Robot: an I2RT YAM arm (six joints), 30 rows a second.
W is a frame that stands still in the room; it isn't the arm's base.
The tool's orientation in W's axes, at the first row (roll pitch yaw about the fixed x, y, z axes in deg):
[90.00, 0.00, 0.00]
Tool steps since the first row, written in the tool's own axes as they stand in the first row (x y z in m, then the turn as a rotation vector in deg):
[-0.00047, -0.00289, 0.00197, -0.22, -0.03, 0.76]
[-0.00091, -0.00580, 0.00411, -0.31, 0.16, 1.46]
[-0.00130, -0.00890, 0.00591, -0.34, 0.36, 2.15]
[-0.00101, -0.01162, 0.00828, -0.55, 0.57, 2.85]
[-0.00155, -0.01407, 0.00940, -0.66, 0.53, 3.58]
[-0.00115, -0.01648, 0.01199, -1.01, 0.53, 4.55]
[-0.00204, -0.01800, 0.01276, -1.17, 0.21, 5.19]
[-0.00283, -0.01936, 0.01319, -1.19, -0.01, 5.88]
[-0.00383, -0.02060, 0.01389, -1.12, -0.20, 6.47]
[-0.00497, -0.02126, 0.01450, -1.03, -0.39, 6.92]
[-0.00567, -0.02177, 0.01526, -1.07, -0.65, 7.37]
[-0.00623, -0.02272, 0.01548, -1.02, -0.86, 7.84]
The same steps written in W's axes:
[-0.00047, -0.00197, -0.00289, -0.22, -0.76, -0.03]
[-0.00091, -0.00411, -0.00580, -0.31, -1.46, 0.16]
[-0.00130, -0.00591, -0.00890, -0.34, -2.15, 0.36]
[-0.00101, -0.00828, -0.01162, -0.55, -2.85, 0.57]
[-0.00155, -0.00940, -0.01407, -0.66, -3.58, 0.53]
[-0.00115, -0.01199, -0.01648, -1.01, -4.55, 0.53]
[-0.00204, -0.01276, -0.01800, -1.17, -5.19, 0.21]
[-0.00283, -0.01319, -0.01936, -1.19, -5.88, -0.01]
[-0.00383, -0.01389, -0.02060, -1.12, -6.47, -0.20]
[-0.00497, -0.01450, -0.02126, -1.03, -6.92, -0.39]
[-0.00567, -0.01526, -0.02177, -1.07, -7.37, -0.65]
[-0.00623, -0.01548, -0.02272, -1.02, -7.84, -0.86]

